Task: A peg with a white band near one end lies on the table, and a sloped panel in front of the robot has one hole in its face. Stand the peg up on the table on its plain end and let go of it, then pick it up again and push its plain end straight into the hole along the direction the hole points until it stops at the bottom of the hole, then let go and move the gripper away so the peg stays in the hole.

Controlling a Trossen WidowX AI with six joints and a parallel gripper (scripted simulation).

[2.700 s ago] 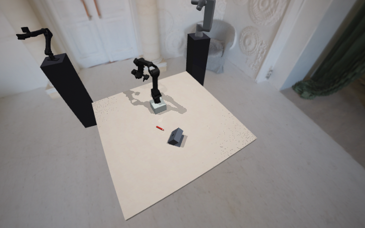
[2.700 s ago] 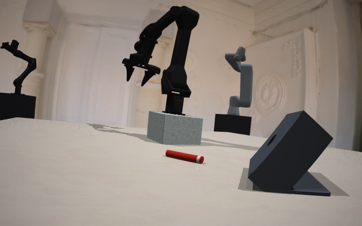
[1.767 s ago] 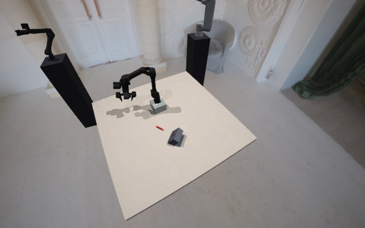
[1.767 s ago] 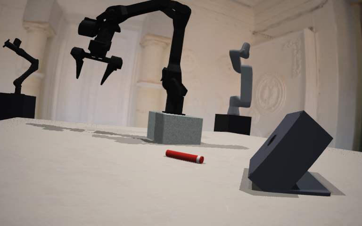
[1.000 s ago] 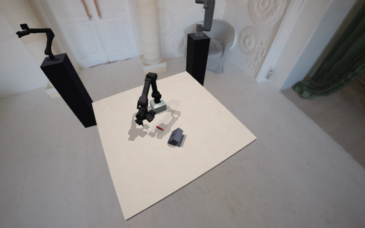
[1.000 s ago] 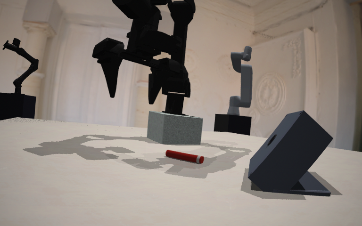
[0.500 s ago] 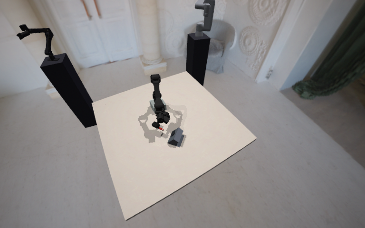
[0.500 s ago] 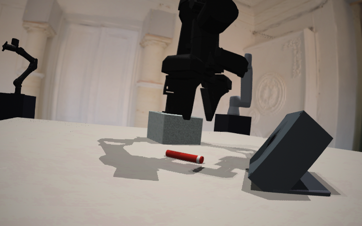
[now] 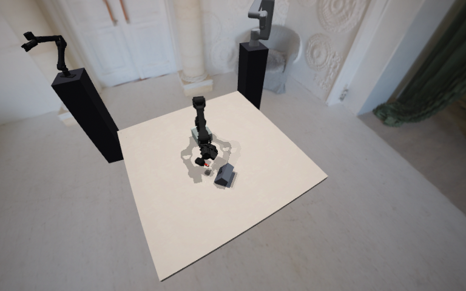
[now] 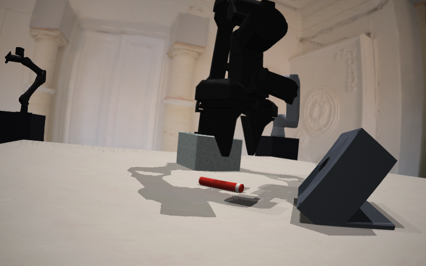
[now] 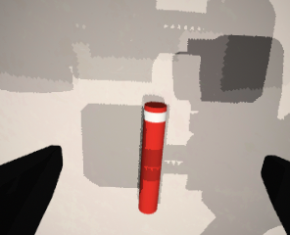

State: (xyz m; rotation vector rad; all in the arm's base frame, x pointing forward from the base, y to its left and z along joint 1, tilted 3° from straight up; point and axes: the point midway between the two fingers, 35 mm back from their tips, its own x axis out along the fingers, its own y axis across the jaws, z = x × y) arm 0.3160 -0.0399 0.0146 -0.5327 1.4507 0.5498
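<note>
The red peg lies 50 mm below my gripper tip, 10 mm to the right of it and 10 mm behind it. From my gripper tip the other things lie so: dark sloped panel 140 mm ahead, 80 mm to the left, 10 mm below; then panel foot 150 mm ahead, 100 mm to the left, 60 mm below.
</note>
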